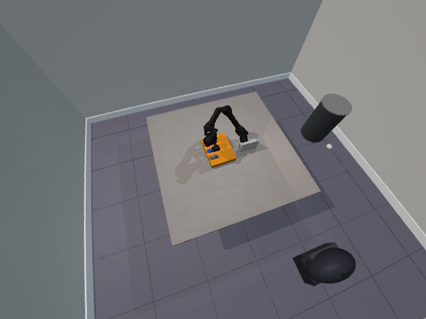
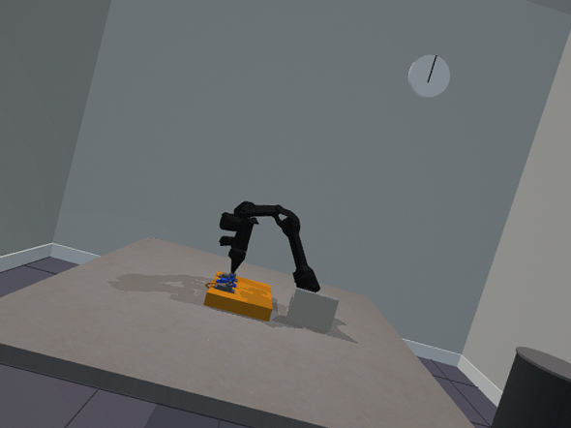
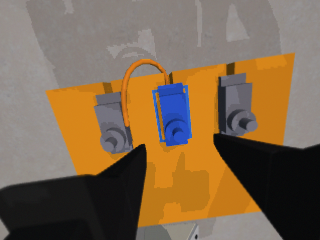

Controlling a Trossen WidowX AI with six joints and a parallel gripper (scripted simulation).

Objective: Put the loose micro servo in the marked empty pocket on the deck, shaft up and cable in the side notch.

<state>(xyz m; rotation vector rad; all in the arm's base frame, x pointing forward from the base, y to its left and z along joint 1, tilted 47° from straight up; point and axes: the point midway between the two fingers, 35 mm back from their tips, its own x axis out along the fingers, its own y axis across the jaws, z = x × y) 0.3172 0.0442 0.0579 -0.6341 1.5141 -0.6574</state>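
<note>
My gripper tip is 10 cm past the orange deck and 8 cm above it.
</note>
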